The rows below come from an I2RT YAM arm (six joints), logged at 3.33 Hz.
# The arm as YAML. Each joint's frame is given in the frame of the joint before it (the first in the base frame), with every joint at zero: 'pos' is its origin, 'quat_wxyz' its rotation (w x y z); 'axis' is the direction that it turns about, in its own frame. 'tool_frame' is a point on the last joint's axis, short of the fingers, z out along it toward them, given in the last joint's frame.
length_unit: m
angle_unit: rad
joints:
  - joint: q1
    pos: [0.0, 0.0, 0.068]
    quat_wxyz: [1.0, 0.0, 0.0, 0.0]
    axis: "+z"
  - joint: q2
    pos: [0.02, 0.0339, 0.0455]
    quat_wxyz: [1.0, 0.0, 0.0, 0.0]
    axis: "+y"
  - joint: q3
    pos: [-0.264, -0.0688, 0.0]
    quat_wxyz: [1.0, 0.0, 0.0, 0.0]
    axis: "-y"
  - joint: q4
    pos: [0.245, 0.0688, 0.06]
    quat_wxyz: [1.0, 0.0, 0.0, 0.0]
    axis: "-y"
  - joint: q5
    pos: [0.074, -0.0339, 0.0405]
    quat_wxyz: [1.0, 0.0, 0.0, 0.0]
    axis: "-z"
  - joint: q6
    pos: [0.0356, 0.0, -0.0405]
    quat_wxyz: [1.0, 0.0, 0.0, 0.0]
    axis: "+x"
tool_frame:
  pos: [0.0, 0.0, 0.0]
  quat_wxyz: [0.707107, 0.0, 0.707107, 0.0]
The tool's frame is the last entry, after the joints.
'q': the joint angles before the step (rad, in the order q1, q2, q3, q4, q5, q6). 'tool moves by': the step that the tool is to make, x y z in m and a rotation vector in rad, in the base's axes. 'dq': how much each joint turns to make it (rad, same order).
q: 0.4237 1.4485 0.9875 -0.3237 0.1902 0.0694
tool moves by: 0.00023 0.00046 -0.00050 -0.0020 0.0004 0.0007
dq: 0.0012 0.0023 0.0002 0.0010 0.0015 -0.0008
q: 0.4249 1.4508 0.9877 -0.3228 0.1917 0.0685
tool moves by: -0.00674 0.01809 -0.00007 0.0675 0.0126 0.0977
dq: 0.0527 0.0010 -0.0031 0.0199 -0.0785 0.0158
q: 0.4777 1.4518 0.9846 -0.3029 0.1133 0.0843
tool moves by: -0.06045 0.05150 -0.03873 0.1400 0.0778 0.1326
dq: 0.2515 -0.0373 -0.1910 0.1494 -0.0266 0.1977
